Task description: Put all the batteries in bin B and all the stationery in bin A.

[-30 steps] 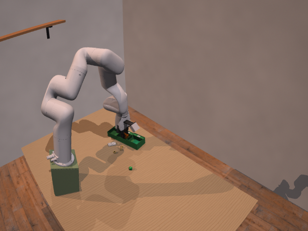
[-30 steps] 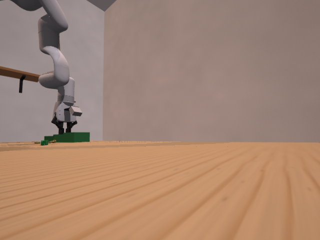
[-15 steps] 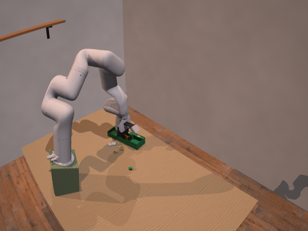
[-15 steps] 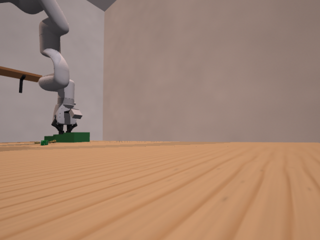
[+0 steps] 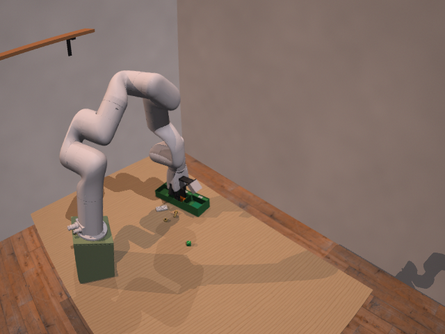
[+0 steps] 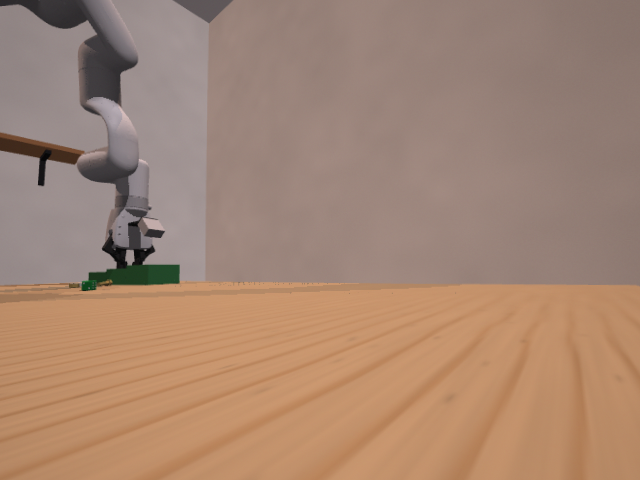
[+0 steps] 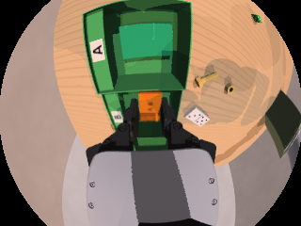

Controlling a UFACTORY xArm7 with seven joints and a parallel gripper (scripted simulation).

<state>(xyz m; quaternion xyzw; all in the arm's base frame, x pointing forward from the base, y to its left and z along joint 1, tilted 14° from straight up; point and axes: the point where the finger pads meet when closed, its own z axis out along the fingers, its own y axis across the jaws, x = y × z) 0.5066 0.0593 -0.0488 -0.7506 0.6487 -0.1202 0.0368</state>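
Now: hand 1 cm short of the tray and 1 cm above it. Round my hand: white flat thing 9 cm behind, 3 cm to the left, 3 cm below; then orange block 1 cm to the left, 2 cm below; then flat green block 1 cm ahead, 8 cm to the right, 3 cm below.
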